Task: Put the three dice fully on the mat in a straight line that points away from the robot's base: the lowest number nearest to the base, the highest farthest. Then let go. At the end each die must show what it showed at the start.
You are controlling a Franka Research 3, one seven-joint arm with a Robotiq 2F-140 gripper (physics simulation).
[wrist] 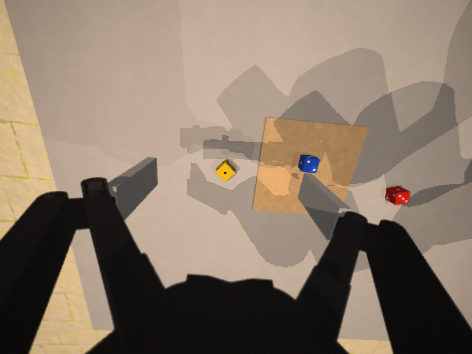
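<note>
The yellow die [225, 170] lies on the table left of the mat, turned corner-on, with a single dark pip on the face towards the camera. The blue die [309, 163] stands on the orange-brown mat [350, 145], near its middle, with two white pips on its upper face. The red die [398, 195] lies on the table right of the mat and shows several white pips. My gripper [230, 178] is wide open and empty, above the table. The yellow die appears between its fingertips, farther down. The right finger covers part of the mat's near edge, just below the blue die.
The grey table top [125, 60] carries large shadows of the arm around the mat. Its left edge runs down the left of the view, with a pale yellow tiled floor [15, 100] beyond it. The table's bottom edge shows low in the view.
</note>
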